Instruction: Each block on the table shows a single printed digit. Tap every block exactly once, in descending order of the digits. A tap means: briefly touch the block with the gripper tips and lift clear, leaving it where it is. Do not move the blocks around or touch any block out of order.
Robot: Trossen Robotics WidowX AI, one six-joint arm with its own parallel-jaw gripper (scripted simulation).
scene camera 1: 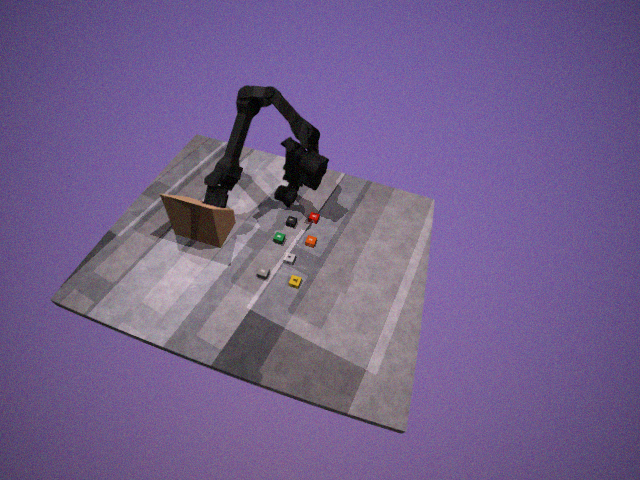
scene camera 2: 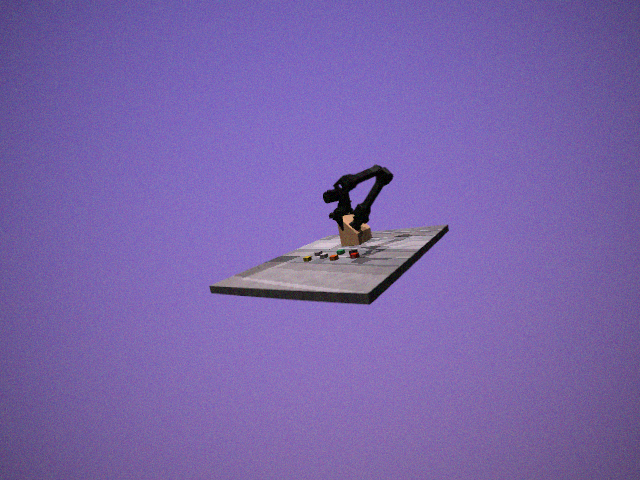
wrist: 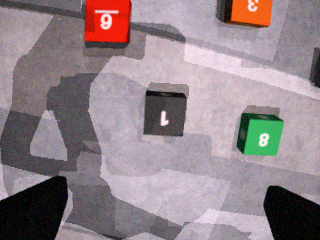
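Gripper [scene camera 1: 292, 198], visible also in the wrist view [wrist: 169, 193]: open, holds nothing. A green block [wrist: 258, 134] is visible as well.
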